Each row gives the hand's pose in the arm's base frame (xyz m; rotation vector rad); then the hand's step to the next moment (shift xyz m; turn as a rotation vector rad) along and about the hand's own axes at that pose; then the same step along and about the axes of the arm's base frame.
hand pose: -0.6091 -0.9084 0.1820 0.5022 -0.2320 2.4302
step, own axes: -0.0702 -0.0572 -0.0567 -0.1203 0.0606 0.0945
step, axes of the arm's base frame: 0.0696 0.0218 -0.0781 0.0773 -0.1411 0.0344
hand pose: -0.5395 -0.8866 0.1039 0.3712 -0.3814 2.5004
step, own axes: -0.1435 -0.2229 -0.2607 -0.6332 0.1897 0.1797
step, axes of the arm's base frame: 0.1969 0.1956 -0.2474 0.4253 -0.5298 -0.0872
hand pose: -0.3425 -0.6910 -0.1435 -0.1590 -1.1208 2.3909
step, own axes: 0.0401 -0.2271 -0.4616 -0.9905 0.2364 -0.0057
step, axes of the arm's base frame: 0.1921 0.4613 -0.1288 0.7756 -0.5978 -0.2793
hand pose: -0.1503 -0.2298 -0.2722 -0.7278 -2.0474 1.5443
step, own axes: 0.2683 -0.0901 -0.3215 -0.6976 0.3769 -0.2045
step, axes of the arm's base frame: -0.0033 0.3872 0.1832 0.7042 -0.2302 -0.3487
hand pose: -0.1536 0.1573 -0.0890 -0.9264 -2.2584 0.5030
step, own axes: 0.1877 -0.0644 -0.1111 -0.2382 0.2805 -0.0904
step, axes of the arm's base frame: -0.0582 0.1043 0.1935 0.3278 0.0265 -0.1882
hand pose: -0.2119 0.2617 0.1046 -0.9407 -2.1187 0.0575
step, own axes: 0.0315 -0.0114 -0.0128 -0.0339 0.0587 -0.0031
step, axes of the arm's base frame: -0.0108 0.0086 0.0331 0.0513 0.0199 -0.0397
